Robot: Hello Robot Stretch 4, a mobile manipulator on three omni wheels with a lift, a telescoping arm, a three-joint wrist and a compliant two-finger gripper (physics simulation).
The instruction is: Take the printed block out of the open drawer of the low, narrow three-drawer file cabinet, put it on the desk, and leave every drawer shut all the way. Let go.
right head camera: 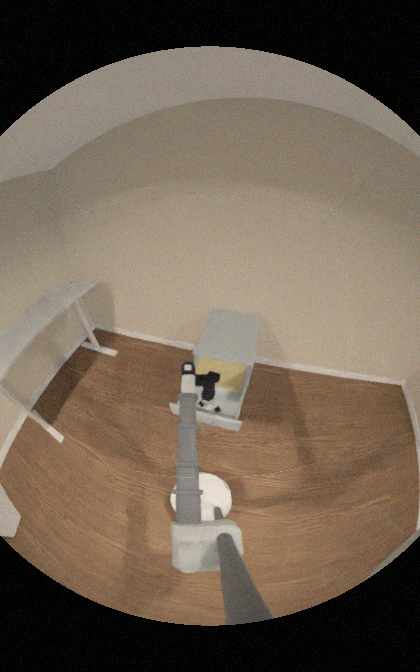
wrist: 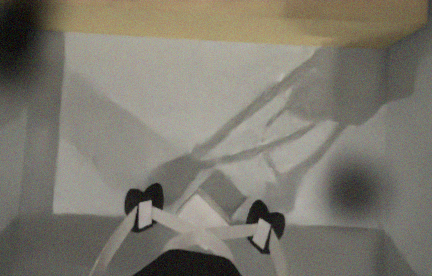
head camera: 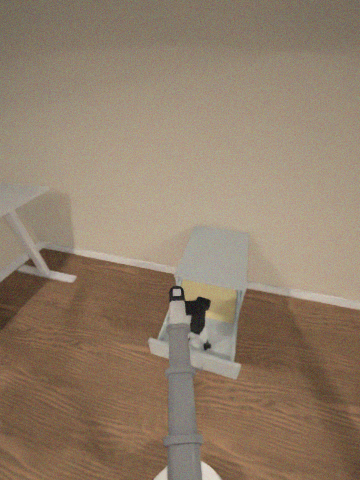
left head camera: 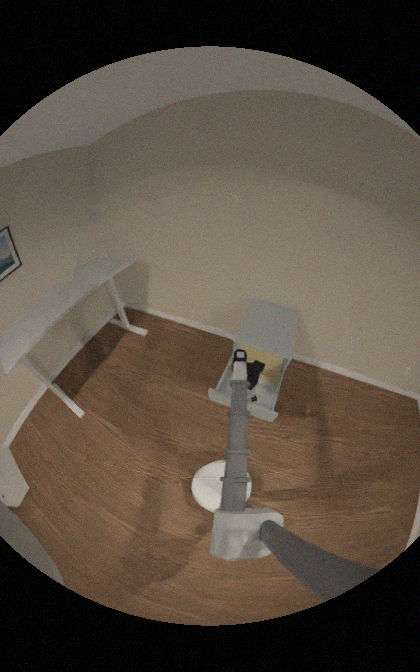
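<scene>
The low grey cabinet [head camera: 215, 257] [left head camera: 270, 325] [right head camera: 230, 335] stands against the wall. Its top drawer [head camera: 220, 364] [left head camera: 265, 414] [right head camera: 225, 424] [wrist: 150, 65] is pulled out; the lower drawer fronts are hidden. The printed block [wrist: 201, 211], pale with a darker grey side, lies near the drawer's front, turned cornerwise. The gripper [wrist: 204, 212] [head camera: 198, 341] [right head camera: 209, 406] points down into the drawer and is open, one fingertip on each side of the block in the wrist view, with gaps to both. Its linkage hides the block's near part. The white desk [head camera: 17, 196] [left head camera: 60, 300] [right head camera: 40, 327] stands at the left.
A yellow object [head camera: 223, 305] [right head camera: 227, 374] [wrist: 225, 20] fills the drawer's rear part. The drawer's side walls and front panel surround the fingers. The arm [head camera: 181, 400] [left head camera: 237, 435] [right head camera: 188, 445] reaches over the drawer front. The desk's legs [head camera: 30, 245] [left head camera: 119, 302] stand left of the cabinet.
</scene>
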